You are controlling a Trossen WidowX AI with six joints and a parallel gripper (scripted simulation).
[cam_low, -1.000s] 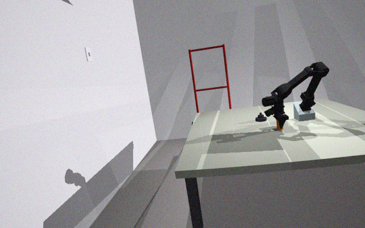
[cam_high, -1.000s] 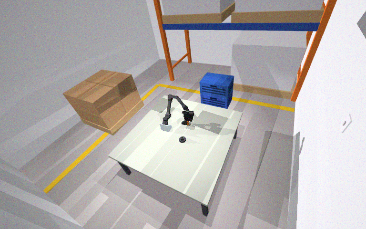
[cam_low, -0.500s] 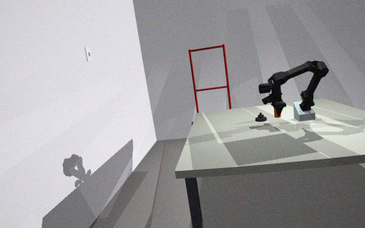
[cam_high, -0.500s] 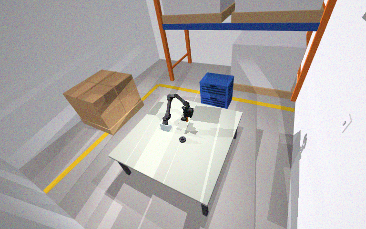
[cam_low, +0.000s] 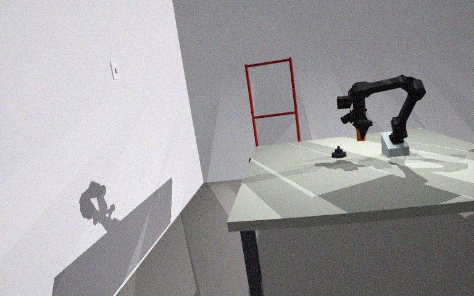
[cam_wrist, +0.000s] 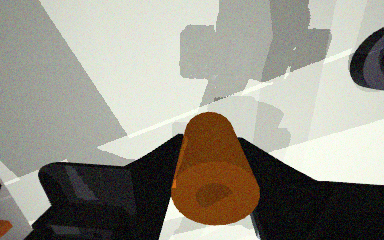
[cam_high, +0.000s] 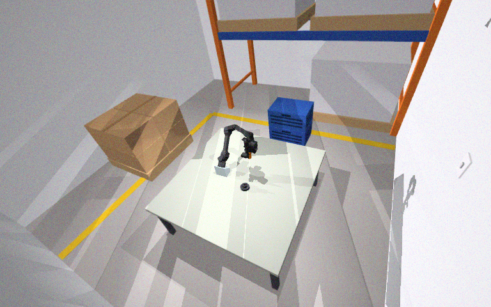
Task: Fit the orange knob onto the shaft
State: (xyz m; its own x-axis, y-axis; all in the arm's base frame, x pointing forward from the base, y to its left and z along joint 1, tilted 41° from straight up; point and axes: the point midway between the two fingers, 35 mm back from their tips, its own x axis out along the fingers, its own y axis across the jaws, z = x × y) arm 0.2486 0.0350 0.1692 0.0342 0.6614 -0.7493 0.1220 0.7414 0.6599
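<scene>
My gripper tip is 26 cm to the left of the round pedestal, 12 cm above it and 4 cm short of it. From my gripper tip the other things lie so: orange knob: 2 cm above.
</scene>
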